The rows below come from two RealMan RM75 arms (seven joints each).
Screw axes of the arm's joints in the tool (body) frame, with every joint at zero. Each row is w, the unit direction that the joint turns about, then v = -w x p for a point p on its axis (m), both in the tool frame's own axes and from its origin. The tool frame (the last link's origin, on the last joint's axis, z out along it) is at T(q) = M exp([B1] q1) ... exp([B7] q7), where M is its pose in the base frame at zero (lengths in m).
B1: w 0 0 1 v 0.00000 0.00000 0.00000
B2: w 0 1 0 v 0.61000 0.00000 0.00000
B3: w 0 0 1 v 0.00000 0.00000 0.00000
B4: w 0 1 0 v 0.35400 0.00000 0.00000
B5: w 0 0 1 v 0.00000 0.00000 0.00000
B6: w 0 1 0 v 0.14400 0.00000 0.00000
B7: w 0 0 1 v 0.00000 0.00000 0.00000
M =
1 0 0 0.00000
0 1 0 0.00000
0 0 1 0.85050
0 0 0 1
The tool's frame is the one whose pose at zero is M.
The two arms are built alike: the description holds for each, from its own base.
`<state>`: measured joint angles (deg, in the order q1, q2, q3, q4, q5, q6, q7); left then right.
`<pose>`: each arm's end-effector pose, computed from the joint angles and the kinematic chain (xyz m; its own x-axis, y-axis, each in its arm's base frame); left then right.
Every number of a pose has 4 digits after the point.
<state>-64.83 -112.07 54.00 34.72 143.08 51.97 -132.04 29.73 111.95 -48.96 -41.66 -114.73 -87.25 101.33</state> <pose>-0.1120 0.5143 0.0336 0.8309 0.4946 0.2549 0.5399 -0.6060 -0.5841 0.2784 0.3440 0.0383 0.7185 -0.5871 -0.3729 -0.6599 -0.7448 -0.0987</pose>
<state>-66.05 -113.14 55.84 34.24 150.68 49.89 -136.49 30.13 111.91 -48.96 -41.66 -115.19 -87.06 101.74</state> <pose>-0.1137 0.5161 0.0262 0.8433 0.5062 0.1807 0.4890 -0.5830 -0.6488 0.2774 0.3459 0.0383 0.7199 -0.5893 -0.3667 -0.6606 -0.7439 -0.1013</pose>
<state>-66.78 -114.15 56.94 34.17 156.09 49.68 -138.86 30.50 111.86 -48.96 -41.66 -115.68 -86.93 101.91</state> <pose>-0.1148 0.5146 0.0195 0.8521 0.5108 0.1142 0.4408 -0.5827 -0.6828 0.2765 0.3475 0.0383 0.7240 -0.5888 -0.3594 -0.6583 -0.7454 -0.1049</pose>
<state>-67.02 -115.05 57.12 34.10 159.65 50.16 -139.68 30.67 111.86 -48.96 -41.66 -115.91 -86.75 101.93</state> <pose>-0.1179 0.5114 0.0134 0.8537 0.5167 0.0641 0.4093 -0.5900 -0.6960 0.2761 0.3485 0.0382 0.7263 -0.5878 -0.3564 -0.6570 -0.7460 -0.1085</pose>
